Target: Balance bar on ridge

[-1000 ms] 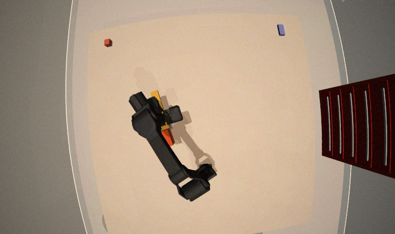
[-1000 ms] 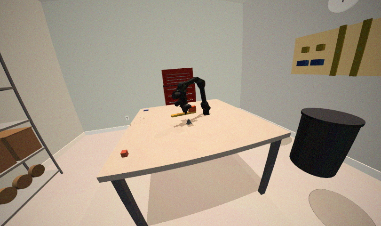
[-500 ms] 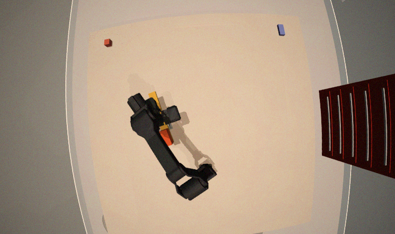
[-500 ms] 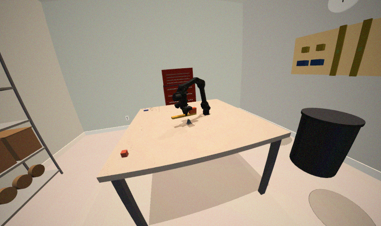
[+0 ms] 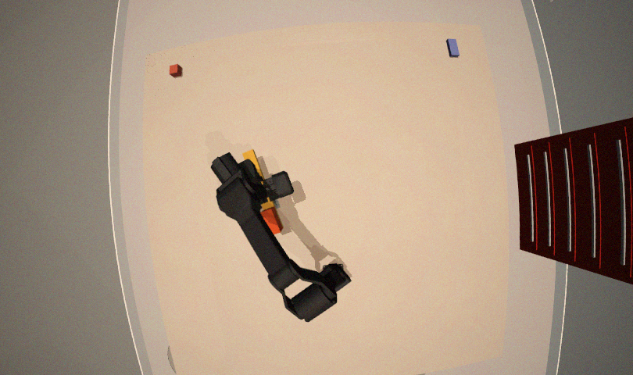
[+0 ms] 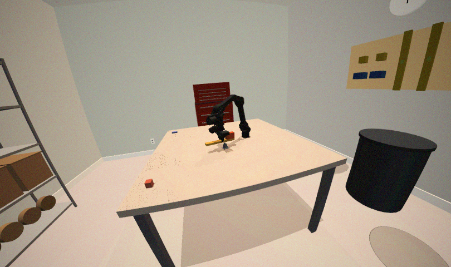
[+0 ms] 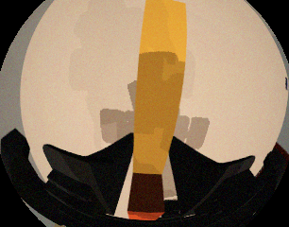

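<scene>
Now: gripper tip 3 cm past the ridge, 2 cm above it and 1 cm to the left of it. Also, from my gripper tip: small red cube 47 cm ahead, 32 cm to the left, 5 cm below; then blue block 68 cm to the right, 47 cm ahead, 6 cm below.
</scene>
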